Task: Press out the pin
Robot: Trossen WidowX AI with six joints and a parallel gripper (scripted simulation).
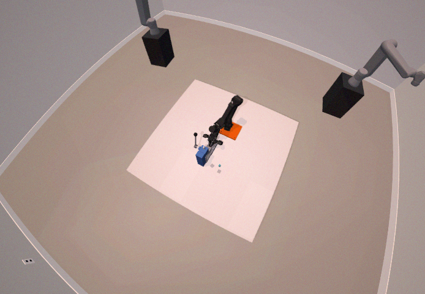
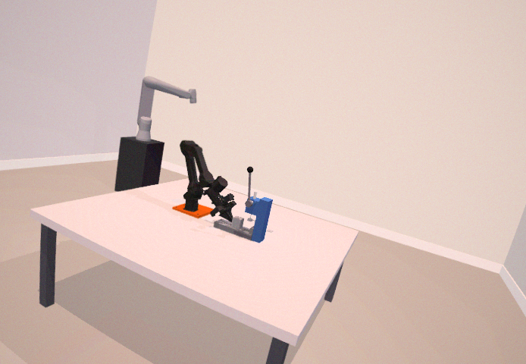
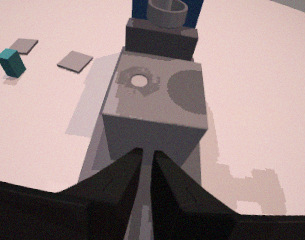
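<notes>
The pale pin is 30 mm ahead of my gripper tip, 20 mm above it and 10 mm to the left of it. Round my gripper tip: lever 220 mm above, 70 mm to the right, 70 mm ahead.
</notes>
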